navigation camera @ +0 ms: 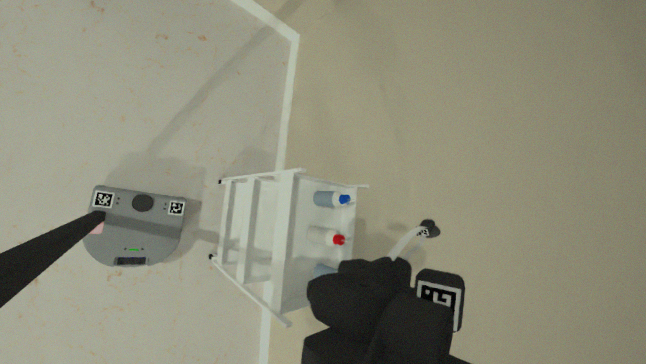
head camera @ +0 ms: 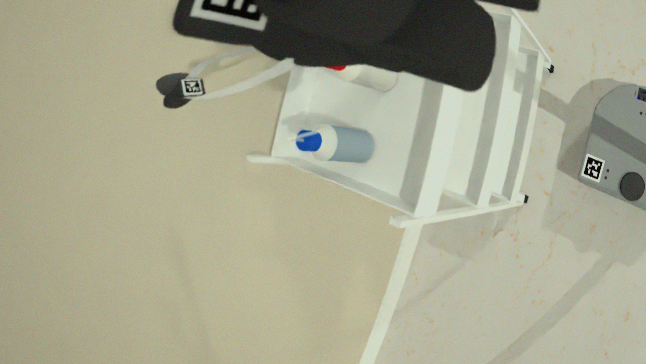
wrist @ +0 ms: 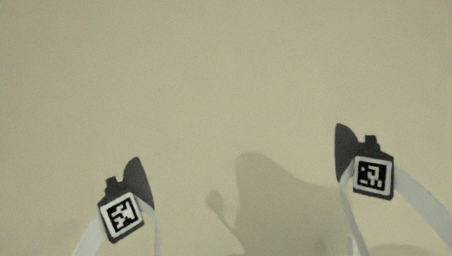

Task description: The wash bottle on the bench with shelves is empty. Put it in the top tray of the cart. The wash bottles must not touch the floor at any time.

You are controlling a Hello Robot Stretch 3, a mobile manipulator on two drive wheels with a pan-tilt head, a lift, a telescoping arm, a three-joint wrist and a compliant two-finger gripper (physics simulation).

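Frame: origin at the robot's base, x left, y back, z up, level; millimetres.
Seen in the pictures: gripper, between the fingertips: (navigation camera: 428,267); robot's base, origin of its link: (navigation camera: 142,202) (head camera: 630,185).
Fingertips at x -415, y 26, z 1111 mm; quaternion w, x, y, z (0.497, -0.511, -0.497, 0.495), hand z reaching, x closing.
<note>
Pixels of each thing's top centre, then the offset from my fingertips to it. Level surfaces: height alone.
- top tray, height of its surface: dz -449 mm
- blue-capped bottle, centre of its top: (head camera: 293,136) (navigation camera: 353,200) dx -99, dy -135, dz -275 mm
- bluish bottle, centre of its top: (navigation camera: 354,287) dx -155, dy +149, dz -275 mm
The empty, clear-white wash bottle with a red cap (head camera: 372,79) (navigation camera: 322,235) stands in the top tray (head camera: 395,120) (navigation camera: 303,220) of the white cart. In the head view the gripper body partly covers it. My gripper (wrist: 239,160) is open, with its fingers wide apart and empty. In the navigation view it is beyond the tray's outer edge, over the wall-coloured surface. The bench with shelves does not show.
A blue-capped bottle (head camera: 352,144) (navigation camera: 326,199) stands in the same tray. Another bluish bottle (navigation camera: 324,270) there is mostly hidden by the wrist. The grey robot base (head camera: 612,145) (navigation camera: 135,225) is near the cart's lower shelves. A white skirting strip (head camera: 392,295) (navigation camera: 287,105) runs behind the cart.
</note>
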